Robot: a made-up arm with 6 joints.
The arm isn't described. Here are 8 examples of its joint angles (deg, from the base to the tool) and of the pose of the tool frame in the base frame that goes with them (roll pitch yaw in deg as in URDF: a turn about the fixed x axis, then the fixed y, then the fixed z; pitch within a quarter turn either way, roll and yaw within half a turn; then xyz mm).
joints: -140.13 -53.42 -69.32 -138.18 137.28 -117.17
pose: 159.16 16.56 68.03 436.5 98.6 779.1
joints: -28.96 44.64 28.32 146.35 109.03 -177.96
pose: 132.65 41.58 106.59 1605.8 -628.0 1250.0
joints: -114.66 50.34 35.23 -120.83 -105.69 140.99
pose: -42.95 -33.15 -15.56 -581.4 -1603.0 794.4
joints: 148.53 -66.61 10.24 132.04 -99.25 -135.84
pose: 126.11 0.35 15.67 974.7 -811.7 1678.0
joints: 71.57 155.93 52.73 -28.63 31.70 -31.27
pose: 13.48 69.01 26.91 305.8 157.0 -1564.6
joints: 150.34 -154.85 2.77 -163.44 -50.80 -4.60
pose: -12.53 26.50 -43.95 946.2 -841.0 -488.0
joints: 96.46 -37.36 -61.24 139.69 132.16 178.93
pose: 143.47 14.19 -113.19 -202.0 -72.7 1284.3
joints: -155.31 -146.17 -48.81 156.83 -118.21 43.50
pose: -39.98 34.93 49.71 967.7 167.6 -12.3
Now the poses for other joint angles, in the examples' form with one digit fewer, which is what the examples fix.
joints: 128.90 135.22 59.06 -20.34 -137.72 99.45
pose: 74.8 -34.6 -67.6 -448 964 -1343
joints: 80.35 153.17 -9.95 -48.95 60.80 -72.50
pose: -21.7 43.6 -34.2 147 -207 -853
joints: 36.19 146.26 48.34 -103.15 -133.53 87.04
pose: 103.2 -41.3 106.1 266 272 -1461
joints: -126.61 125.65 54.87 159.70 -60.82 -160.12
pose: -13.2 11.0 -144.6 -645 -1298 -1099
